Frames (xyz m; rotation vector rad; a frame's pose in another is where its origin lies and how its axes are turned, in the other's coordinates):
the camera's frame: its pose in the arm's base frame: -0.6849 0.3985 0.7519 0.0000 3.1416 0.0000
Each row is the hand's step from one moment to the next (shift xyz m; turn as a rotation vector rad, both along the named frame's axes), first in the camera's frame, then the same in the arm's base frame.
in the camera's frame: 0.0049 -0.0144 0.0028 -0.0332 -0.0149 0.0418
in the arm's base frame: -0.0049 -0.0144 -0.0028 0.0332 -0.0149 -0.0418
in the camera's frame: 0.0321 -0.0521 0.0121 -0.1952 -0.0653 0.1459
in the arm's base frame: -0.0321 -0.0521 -0.0121 0.1952 -0.0653 -0.1459
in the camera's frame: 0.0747 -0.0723 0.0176 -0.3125 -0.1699 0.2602
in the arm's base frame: -0.0747 -0.0723 -0.0176 0.3125 -0.1699 -0.2602
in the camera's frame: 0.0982 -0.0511 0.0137 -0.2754 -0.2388 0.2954
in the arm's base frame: -0.0982 -0.0511 -0.0137 0.2754 -0.2388 -0.2954
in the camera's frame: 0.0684 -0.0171 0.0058 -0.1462 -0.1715 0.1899
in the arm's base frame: -0.0684 -0.0171 -0.0058 0.1462 -0.1715 -0.1899
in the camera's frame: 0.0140 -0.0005 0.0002 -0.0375 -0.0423 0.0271
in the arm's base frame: -0.0140 -0.0005 -0.0002 0.0375 -0.0423 -0.0271
